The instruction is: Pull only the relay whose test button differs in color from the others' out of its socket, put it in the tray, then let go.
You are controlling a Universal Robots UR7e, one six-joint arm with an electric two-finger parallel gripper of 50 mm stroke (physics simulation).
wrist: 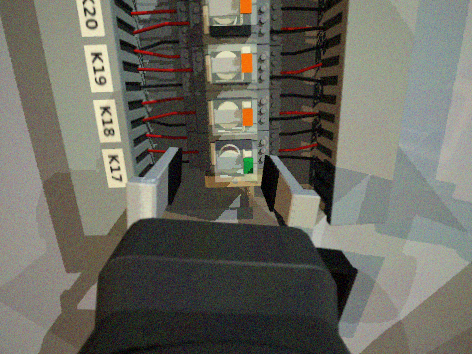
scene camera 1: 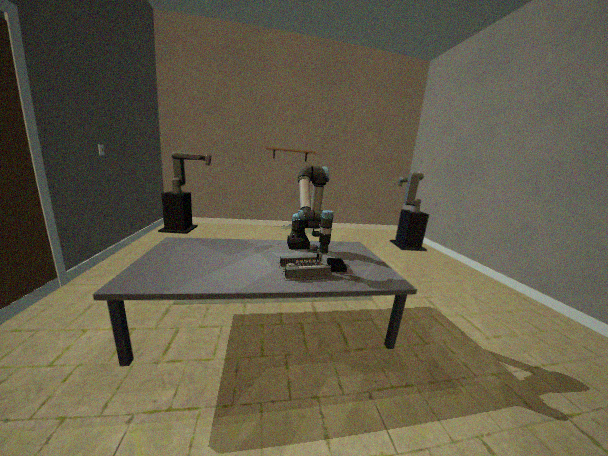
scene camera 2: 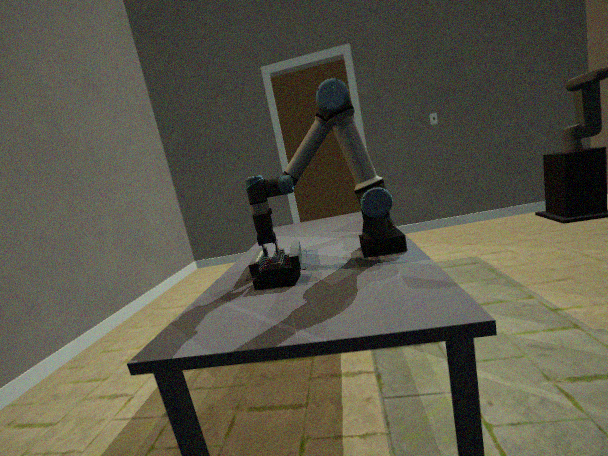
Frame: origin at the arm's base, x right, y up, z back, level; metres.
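Seen in the pictures: gripper, between the fingertips: (wrist: pixel 222 168) (scene camera 1: pixel 319 259) (scene camera 2: pixel 272 255); arm's base, origin of its link: (scene camera 1: pixel 297 238) (scene camera 2: pixel 379 234).
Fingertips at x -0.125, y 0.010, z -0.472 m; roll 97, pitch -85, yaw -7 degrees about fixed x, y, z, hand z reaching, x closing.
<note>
Offsets run from my fingertips to a thing's top centre. "pt": to the spot under its first point. Level surfaces: height alone.
The relay with the green test button @[dy -0.005, dx +0.001, dz +0.008 m] (wrist: pixel 230 165) sits in its socket at the near end of the row, beside label K17. The relays beside K18 @[dy -0.005, dx +0.031, dz +0.002 m] (wrist: pixel 228 117) and K19 @[dy -0.005, dx +0.061, dz -0.004 m] (wrist: pixel 226 65) and the one beyond have orange buttons. My gripper (wrist: pixel 222 168) (scene camera 1: pixel 320 257) (scene camera 2: pixel 270 248) is open and empty, pointing down. In the wrist view its fingertips show on either side of the green-button relay; their exact height relative to it is unclear. The black tray @[dy -0.039, dx -0.144, dz +0.057 m] (scene camera 1: pixel 337 265) (scene camera 2: pixel 277 279) stands past the K17 end; in the wrist view the gripper body hides most of it.
Grey slotted wire ducts (wrist: pixel 370 100) (scene camera 1: pixel 307 271) run along both sides of the relay row. Red and black wires reach from them to the sockets. A wooden-coloured end piece @[pt dy -0.006, dx -0.011, dz -0.003 m] (wrist: pixel 215 181) borders the K17 socket. The assembly stands on the grey table @[dy -0.074 m] (scene camera 1: pixel 200 270) (scene camera 2: pixel 390 300).
</note>
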